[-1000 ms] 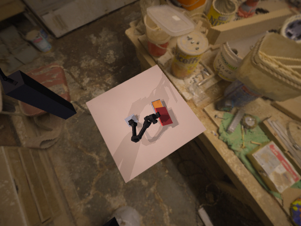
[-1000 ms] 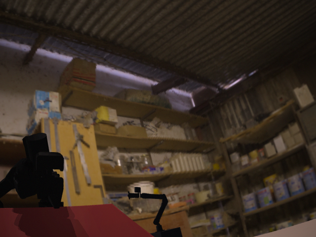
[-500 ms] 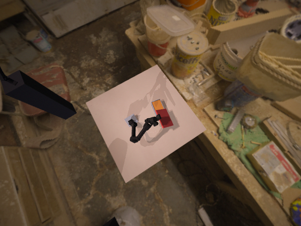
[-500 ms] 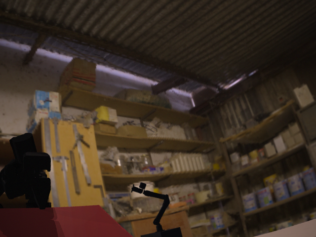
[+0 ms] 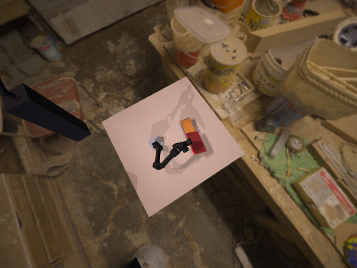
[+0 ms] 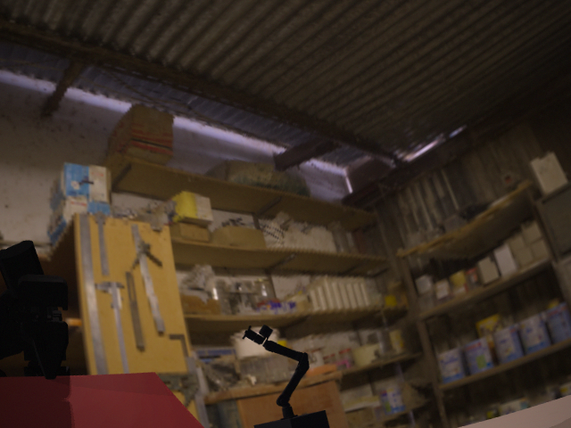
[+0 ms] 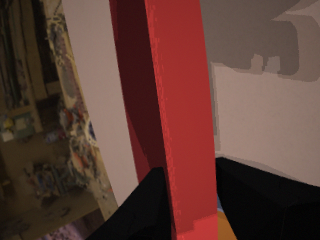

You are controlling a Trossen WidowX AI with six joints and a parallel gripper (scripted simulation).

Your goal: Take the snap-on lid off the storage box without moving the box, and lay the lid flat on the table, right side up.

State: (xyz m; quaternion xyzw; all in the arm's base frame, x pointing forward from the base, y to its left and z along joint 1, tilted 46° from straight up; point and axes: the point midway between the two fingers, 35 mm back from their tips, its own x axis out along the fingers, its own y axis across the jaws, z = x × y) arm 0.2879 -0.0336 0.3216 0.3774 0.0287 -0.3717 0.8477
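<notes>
The red lid lies 70 mm ahead of my gripper tip, 40 mm below it and 10 mm to the right of it. Also, from my gripper tip: storage box 210 mm to the left, 180 mm below, 120 mm ahead.
</notes>
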